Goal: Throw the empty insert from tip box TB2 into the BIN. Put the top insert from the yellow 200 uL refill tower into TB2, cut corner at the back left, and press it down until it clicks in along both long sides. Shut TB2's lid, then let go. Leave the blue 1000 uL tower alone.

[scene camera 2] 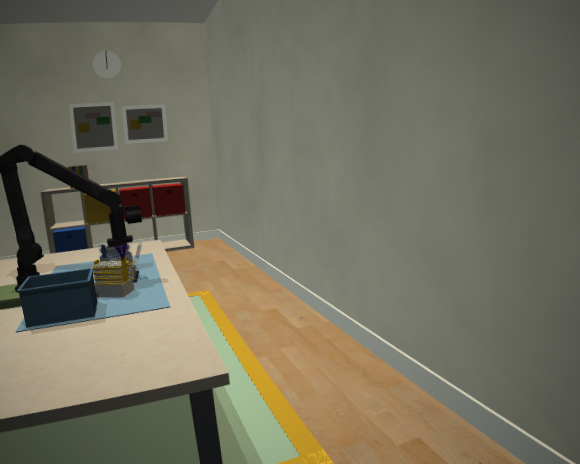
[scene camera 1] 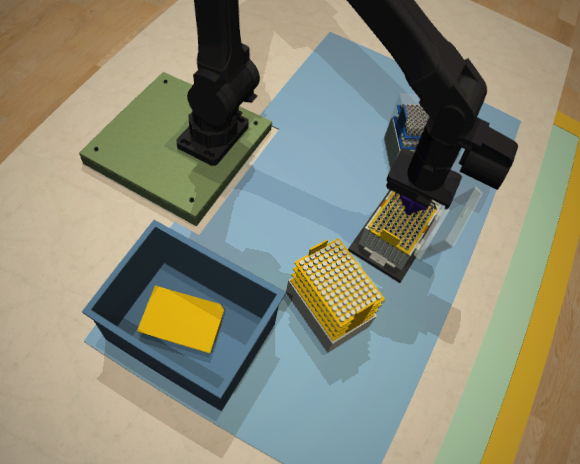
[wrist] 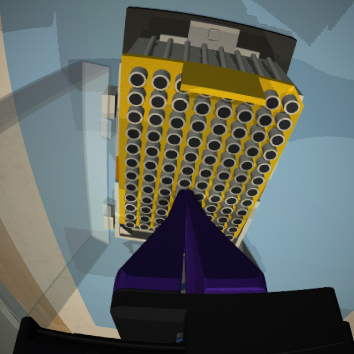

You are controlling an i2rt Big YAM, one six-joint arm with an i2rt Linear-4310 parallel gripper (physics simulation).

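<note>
My gripper (scene camera 1: 411, 212) (scene camera 2: 122, 257) (wrist: 184, 197) is shut and empty, its purple tips together over the rear part of the yellow insert (scene camera 1: 395, 220) (wrist: 222, 85) in TB2 (scene camera 1: 395, 272) (wrist: 155, 27). Whether the tips touch it is unclear. The insert's cut corner is at the upper right in the wrist view. I cannot tell whether both long sides are clicked in. TB2's clear lid (scene camera 1: 462, 217) (wrist: 97, 150) stands open along one long side. The empty insert (scene camera 1: 180, 320) lies in the BIN (scene camera 1: 218, 258) (scene camera 2: 57, 305). The yellow tower (scene camera 1: 340, 280) (scene camera 2: 112, 272) holds several stacked inserts.
The blue tower (scene camera 1: 392, 140) stands behind TB2, partly hidden by my arm in scene view 1. The arm's base is on a green board (scene camera 1: 140, 120). The yellow tower stands between the BIN and TB2 on the blue mat (scene camera 1: 320, 420).
</note>
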